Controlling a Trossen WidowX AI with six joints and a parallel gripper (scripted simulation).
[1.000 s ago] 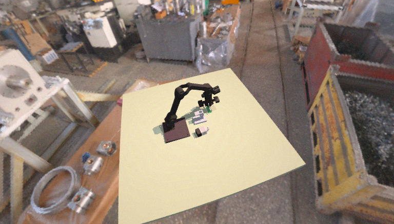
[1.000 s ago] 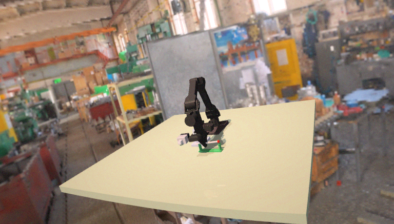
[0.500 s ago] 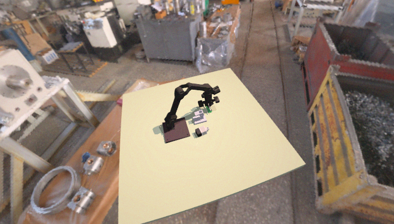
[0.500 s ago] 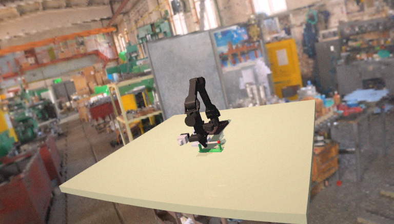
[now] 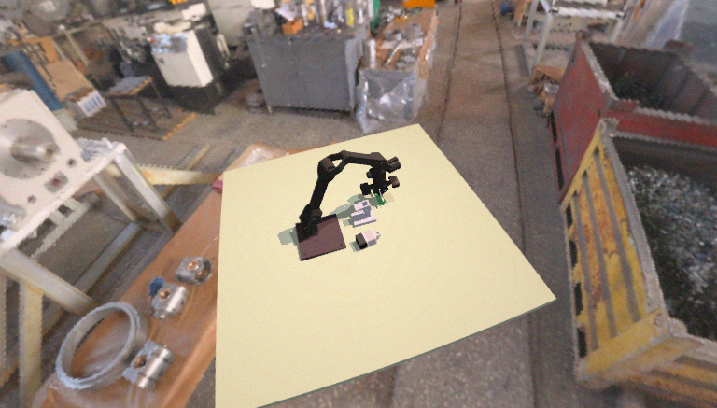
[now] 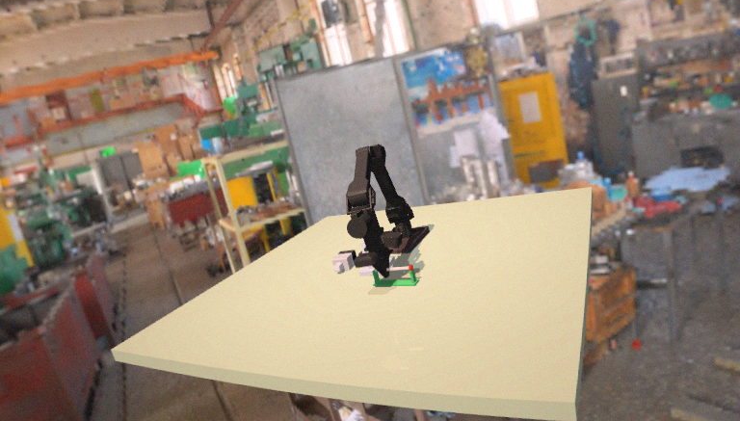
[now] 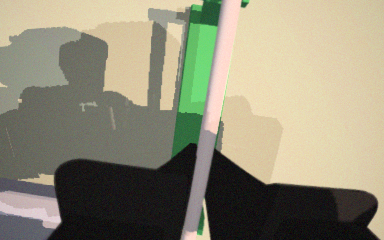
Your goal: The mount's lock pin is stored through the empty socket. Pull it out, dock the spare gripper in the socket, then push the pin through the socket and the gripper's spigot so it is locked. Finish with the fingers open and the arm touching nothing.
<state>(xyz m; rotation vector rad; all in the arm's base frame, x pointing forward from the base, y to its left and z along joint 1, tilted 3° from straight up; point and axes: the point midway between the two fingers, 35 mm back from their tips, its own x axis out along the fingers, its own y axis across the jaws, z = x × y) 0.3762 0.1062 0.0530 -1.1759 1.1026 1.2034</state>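
Right now my gripper tip is 20 mm to the right of the green cradle. Round my gripper tip: spare gripper (240 mm to the right, 130 mm behind); mount (110 mm behind, 90 mm to the right, 30 mm above).
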